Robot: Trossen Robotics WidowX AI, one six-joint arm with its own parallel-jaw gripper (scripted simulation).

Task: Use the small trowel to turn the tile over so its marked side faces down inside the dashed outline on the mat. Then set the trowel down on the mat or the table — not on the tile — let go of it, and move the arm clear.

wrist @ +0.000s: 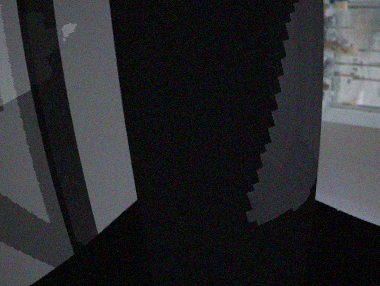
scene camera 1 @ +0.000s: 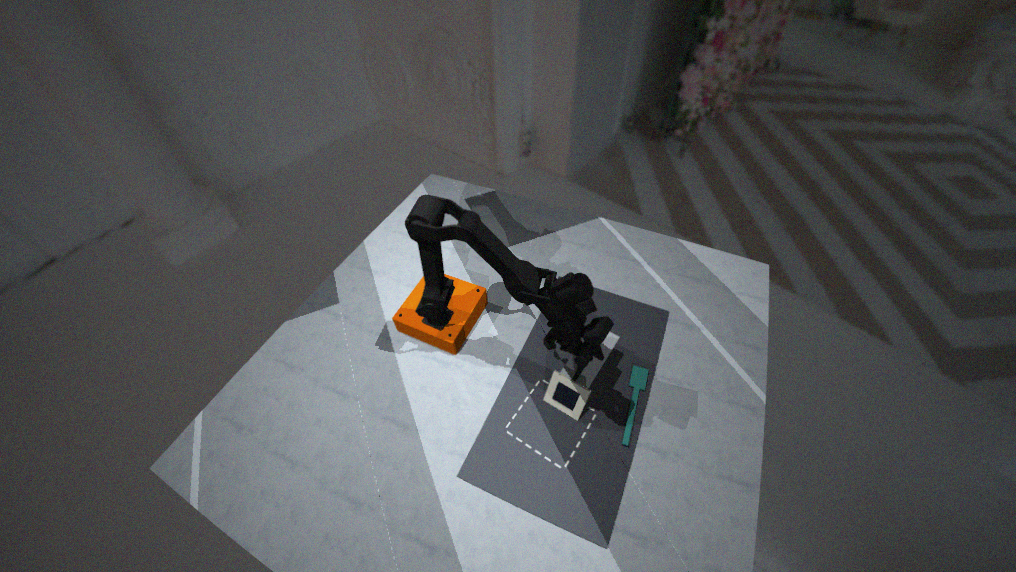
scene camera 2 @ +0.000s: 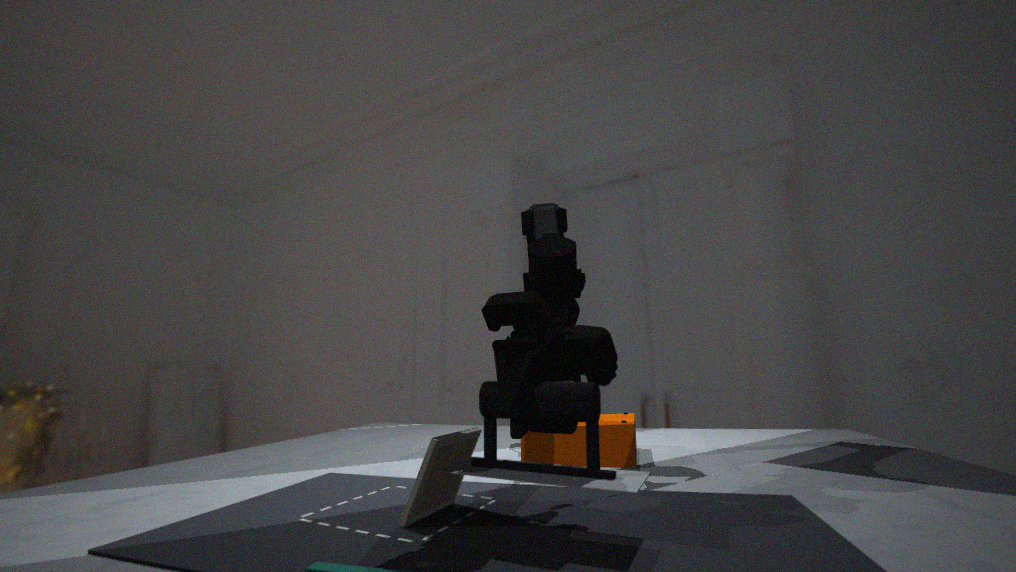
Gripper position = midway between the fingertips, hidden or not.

In view: the gripper [scene camera 2: 510,425], a small trowel [scene camera 2: 559,401], a tile [scene camera 2: 432,491] and a teal trowel [scene camera 1: 638,379].
The small trowel also shows in the wrist view [wrist: 212,123] and in scene camera 1 [scene camera 1: 579,368]. The tile is seen too in scene camera 1 [scene camera 1: 563,393]. The gripper also shows in the wrist view [wrist: 208,196] and in scene camera 1 [scene camera 1: 597,359]. The wrist view misses the teal trowel, which is hidden by the small trowel.
